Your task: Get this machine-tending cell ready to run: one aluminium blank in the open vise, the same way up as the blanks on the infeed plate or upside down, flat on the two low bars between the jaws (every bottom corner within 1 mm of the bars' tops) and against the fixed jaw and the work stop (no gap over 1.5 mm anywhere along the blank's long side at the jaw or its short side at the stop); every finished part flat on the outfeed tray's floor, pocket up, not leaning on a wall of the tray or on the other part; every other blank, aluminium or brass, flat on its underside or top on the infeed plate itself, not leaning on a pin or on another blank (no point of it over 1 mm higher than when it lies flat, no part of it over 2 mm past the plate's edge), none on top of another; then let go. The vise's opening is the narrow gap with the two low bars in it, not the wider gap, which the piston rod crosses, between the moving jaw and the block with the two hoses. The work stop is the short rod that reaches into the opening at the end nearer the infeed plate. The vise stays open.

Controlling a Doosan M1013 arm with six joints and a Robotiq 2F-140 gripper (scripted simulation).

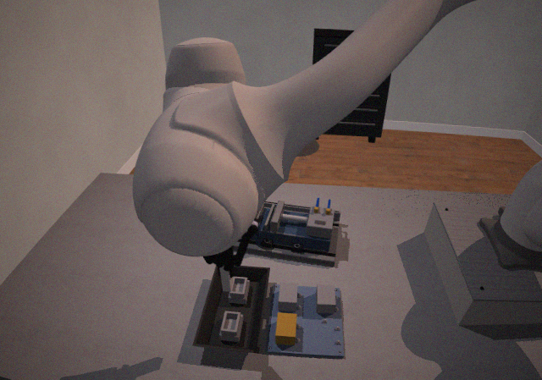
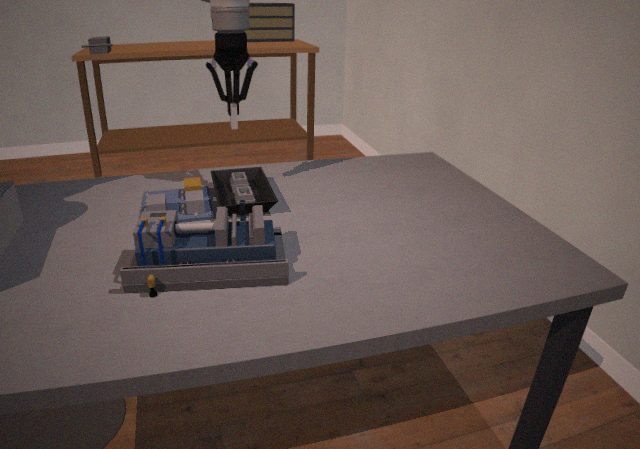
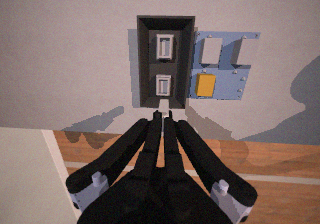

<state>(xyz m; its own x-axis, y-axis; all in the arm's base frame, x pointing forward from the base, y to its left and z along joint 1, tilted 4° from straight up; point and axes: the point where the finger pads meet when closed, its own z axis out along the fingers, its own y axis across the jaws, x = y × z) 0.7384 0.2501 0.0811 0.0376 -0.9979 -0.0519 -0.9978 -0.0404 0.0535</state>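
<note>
Right now my hand is 16 cm past the infeed plate, 6 cm to the left of it and 21 cm above it. Round my hand: blue vise 9 cm behind, 34 cm to the right, 17 cm below; then brass blank 12 cm behind, 1 cm to the right, 18 cm below; then aluminium blank 11 cm behind, 10 cm to the right, 18 cm below.
</note>
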